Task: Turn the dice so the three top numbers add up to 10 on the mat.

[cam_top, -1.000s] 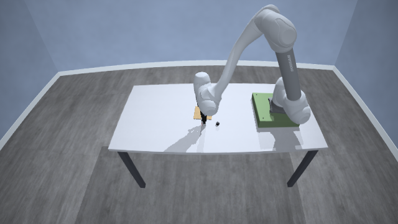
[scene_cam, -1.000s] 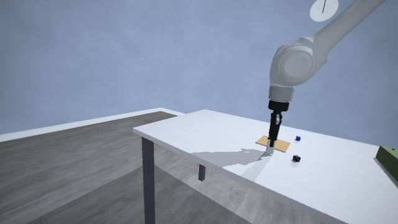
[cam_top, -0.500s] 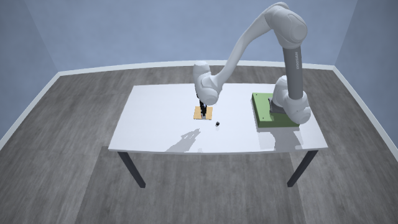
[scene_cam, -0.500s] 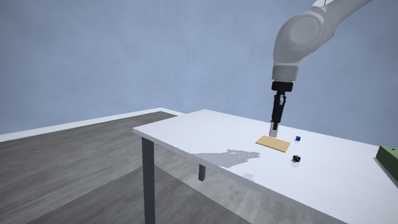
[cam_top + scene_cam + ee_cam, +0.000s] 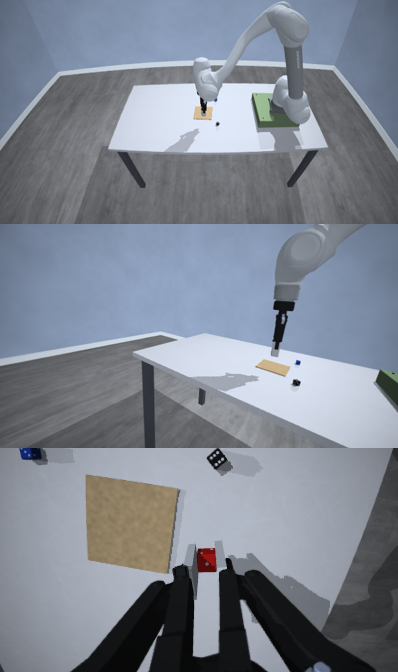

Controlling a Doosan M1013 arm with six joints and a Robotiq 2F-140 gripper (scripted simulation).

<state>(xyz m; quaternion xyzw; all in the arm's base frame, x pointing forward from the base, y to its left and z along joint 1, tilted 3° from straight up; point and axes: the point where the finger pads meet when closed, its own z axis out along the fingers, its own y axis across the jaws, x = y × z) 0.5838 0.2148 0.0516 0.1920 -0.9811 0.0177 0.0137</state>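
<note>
Right now the tan mat is 30 mm ahead of my hand, 120 mm to the right of it and 130 mm below it. The rest, counted from my hand: black die 100 mm behind, 10 mm to the right, 130 mm below; blue die 50 mm behind, 280 mm to the right, 130 mm below; red die 20 mm below.
</note>
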